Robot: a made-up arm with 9 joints.
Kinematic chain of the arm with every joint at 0, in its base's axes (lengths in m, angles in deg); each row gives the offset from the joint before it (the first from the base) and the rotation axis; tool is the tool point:
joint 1: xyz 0 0 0.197 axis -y
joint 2: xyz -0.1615 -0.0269 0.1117 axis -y
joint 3: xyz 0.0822 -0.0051 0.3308 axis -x
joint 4: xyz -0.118 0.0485 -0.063 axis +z
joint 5: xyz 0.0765 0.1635 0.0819 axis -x
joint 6: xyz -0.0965 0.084 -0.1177 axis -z
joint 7: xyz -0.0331 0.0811 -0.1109 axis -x
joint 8: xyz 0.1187 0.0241 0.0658 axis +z
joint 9: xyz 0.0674 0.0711 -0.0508 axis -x
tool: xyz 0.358 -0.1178 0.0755
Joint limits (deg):
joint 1: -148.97..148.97
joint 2: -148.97..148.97
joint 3: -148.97..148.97
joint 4: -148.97..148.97
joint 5: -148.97..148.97
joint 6: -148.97..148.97
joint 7: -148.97..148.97
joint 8: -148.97..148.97
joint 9: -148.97..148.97
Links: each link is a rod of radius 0.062 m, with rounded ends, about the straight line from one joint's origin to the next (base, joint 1, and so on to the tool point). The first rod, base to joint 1, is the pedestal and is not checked.
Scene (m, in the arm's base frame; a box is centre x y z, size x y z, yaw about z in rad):
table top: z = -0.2
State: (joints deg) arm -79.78 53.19 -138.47 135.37 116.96 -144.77 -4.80 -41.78 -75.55
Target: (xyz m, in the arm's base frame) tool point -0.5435 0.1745 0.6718
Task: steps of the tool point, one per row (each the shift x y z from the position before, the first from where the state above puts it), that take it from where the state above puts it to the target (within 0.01 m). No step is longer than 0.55 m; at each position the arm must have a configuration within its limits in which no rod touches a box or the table.
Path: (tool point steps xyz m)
1: -0.4114 0.0516 0.3255
2: -0.5090 0.0643 -0.0529
3: -0.2978 0.0325 -0.3548

